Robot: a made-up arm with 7 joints.
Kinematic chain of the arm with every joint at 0, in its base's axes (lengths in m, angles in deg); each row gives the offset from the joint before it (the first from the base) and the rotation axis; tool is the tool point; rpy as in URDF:
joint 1: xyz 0 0 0.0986 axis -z
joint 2: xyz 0 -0.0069 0.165 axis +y
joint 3: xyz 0 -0.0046 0.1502 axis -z
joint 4: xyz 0 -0.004 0.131 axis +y
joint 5: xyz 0 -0.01 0.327 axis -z
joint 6: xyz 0 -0.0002 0.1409 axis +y
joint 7: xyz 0 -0.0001 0.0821 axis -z
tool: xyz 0 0 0 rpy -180 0 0
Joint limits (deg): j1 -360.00..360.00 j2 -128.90..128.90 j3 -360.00..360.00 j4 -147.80..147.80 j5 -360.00..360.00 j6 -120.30..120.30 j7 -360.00..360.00
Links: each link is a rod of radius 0.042 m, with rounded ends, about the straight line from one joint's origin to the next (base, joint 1, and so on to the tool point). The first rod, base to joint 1, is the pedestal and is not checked.
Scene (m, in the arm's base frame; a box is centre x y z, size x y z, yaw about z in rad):
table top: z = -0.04
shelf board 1: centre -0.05 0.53 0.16 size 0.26 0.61 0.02 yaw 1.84
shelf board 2: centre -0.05 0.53 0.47 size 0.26 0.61 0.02 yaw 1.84
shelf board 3: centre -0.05 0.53 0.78 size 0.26 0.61 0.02 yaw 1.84
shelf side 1: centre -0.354 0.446 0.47 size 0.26 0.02 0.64 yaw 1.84
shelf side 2: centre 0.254 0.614 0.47 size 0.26 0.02 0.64 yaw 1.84
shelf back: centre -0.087 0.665 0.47 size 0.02 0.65 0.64 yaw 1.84
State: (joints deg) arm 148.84 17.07 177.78 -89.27 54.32 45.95 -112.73
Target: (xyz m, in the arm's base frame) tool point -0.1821 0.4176 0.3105
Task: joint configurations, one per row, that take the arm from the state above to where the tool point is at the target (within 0.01 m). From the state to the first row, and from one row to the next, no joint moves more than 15 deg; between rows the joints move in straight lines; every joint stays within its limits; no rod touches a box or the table.
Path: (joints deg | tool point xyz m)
1: 161.98 7.57 187.37 -100.98 58.46 57.03 -112.73 | -0.5144 -0.1624 0.4125
2: 175.13 -1.93 196.96 -112.68 62.60 68.12 -112.73 | -0.4766 0.0310 0.4007
3: 188.27 -11.44 206.55 -124.39 66.74 79.20 -112.73 | -0.3759 0.1747 0.3789
4: 201.41 -20.94 216.14 -136.09 70.88 90.29 -112.73 | -0.2494 0.2481 0.3473
5: 214.56 -30.44 225.73 -147.80 75.02 101.37 -112.73 | -0.1372 0.2550 0.3105
6: 212.06 -24.30 226.51 -142.19 69.53 88.88 -112.73 | -0.1488 0.2985 0.3127
7: 209.56 -18.16 227.30 -136.59 64.04 76.39 -112.73 | -0.1597 0.3410 0.3129
8: 207.07 -12.01 228.09 -130.98 58.54 63.89 -112.73 | -0.1705 0.3812 0.3119
9: 204.57 -5.87 228.88 -125.37 53.05 51.40 -112.73 | -0.1821 0.4176 0.3105

